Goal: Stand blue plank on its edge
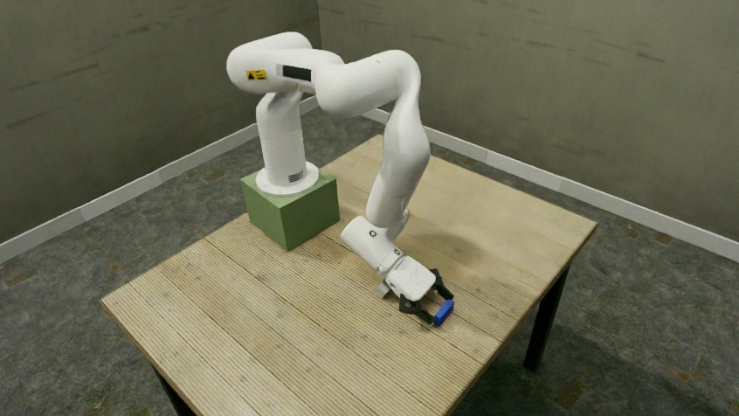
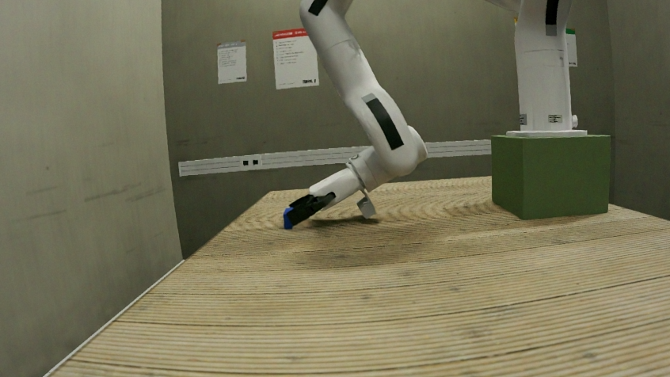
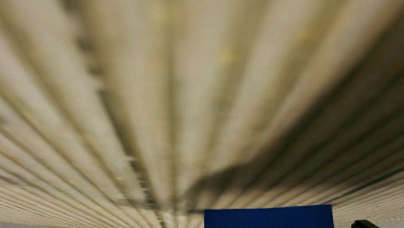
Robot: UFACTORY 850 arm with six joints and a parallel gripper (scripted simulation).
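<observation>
Right now my hand is 1 cm short of the blue plank and 1 cm above it.
</observation>
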